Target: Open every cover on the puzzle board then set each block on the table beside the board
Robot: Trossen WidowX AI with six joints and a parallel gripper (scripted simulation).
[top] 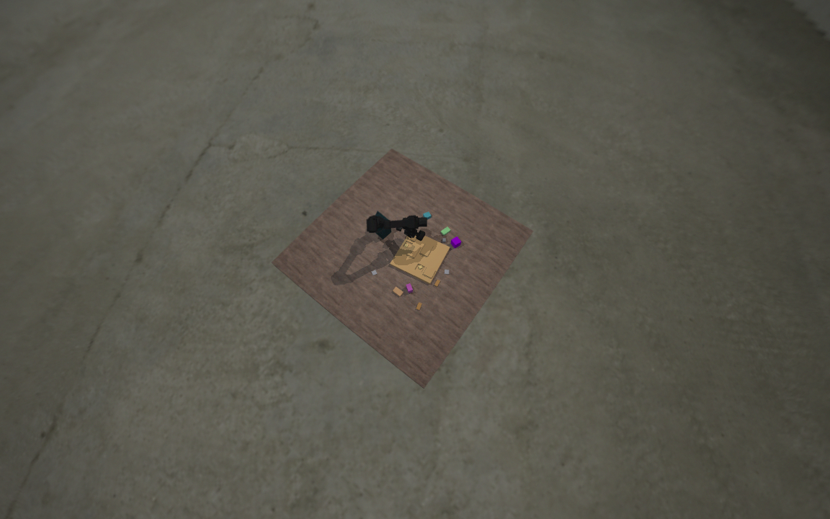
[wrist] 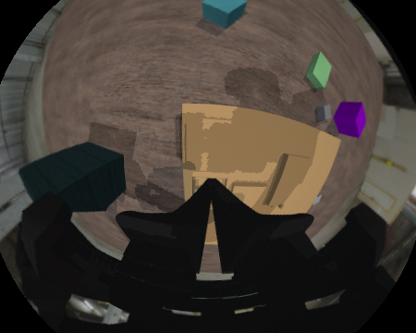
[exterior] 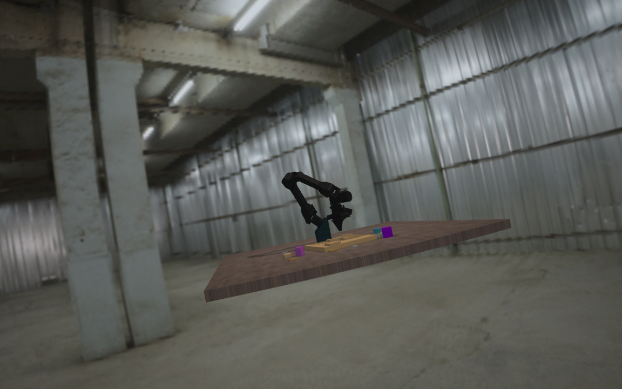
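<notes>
Right now my gripper tip is 12 cm short of the tan puzzle board, 4 cm to the left of it and 4 cm above it. Also, from my gripper tip: purple cube 25 cm ahead, 18 cm to the left, 3 cm below; teal block 23 cm to the left, 5 cm below, 4 cm behind; green block 22 cm to the left, 13 cm ahead, 5 cm below.
</notes>
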